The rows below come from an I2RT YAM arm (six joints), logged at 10 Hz.
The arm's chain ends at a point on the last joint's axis. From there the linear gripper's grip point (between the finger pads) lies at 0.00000 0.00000 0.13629 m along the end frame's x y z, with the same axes.
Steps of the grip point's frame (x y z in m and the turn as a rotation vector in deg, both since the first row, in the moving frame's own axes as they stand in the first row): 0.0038, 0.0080, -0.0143, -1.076, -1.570, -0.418; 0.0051, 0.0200, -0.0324, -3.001, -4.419, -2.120; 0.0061, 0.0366, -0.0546, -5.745, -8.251, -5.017; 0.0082, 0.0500, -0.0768, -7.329, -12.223, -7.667; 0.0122, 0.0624, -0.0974, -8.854, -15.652, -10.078; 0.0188, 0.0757, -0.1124, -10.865, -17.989, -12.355; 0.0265, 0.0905, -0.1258, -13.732, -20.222, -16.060; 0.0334, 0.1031, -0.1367, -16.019, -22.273, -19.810; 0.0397, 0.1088, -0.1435, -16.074, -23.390, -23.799; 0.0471, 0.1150, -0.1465, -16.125, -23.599, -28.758
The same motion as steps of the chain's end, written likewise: 0.0075, 0.0054, -0.0142, -1.076, -1.570, -0.418; 0.0155, 0.0127, -0.0318, -3.001, -4.419, -2.120; 0.0250, 0.0222, -0.0525, -5.745, -8.251, -5.017; 0.0357, 0.0309, -0.0726, -7.329, -12.223, -7.667; 0.0468, 0.0386, -0.0908, -8.854, -15.652, -10.078; 0.0576, 0.0461, -0.1034, -10.865, -17.989, -12.355; 0.0681, 0.0526, -0.1137, -13.732, -20.222, -16.060; 0.0770, 0.0583, -0.1215, -16.019, -22.273, -19.810; 0.0839, 0.0620, -0.1274, -16.074, -23.390, -23.799; 0.0894, 0.0663, -0.1302, -16.125, -23.599, -28.758
